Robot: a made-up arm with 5 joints.
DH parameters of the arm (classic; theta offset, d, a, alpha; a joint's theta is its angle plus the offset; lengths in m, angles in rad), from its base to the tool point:
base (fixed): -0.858 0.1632 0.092 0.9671
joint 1: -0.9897 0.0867 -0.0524 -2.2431
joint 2: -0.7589 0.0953 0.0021 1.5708
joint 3: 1.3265 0 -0.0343 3.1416
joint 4: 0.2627 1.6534 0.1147 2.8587
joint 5: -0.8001 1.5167 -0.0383 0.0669
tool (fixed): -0.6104 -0.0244 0 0
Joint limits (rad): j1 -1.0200..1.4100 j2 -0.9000..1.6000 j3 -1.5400..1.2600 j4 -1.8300..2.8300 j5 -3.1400..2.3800
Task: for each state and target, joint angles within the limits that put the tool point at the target. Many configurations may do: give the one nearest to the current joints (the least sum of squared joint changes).
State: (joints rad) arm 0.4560 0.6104 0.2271 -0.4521 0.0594
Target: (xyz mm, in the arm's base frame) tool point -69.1 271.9 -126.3
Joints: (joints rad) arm 0.6548 0.1168 0.3361 -0.4789 0.1387
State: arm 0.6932 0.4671 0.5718 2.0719 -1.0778
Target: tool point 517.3 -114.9 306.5
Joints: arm 1.2176 0.3880 0.3402 2.0756 -1.1240
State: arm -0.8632 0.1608 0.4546 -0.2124 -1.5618
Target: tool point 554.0 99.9 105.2
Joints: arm -0.8220 0.4119 -0.3015 -0.2148 -1.2864
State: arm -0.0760 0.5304 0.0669 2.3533 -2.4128
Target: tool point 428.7 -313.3 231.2
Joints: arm 0.7888 0.2183 0.2198 2.0378 -2.6314
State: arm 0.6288 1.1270 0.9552 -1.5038 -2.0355
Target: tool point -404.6 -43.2 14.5
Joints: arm 0.6668 1.2833 0.8651 -1.3944 -2.1017
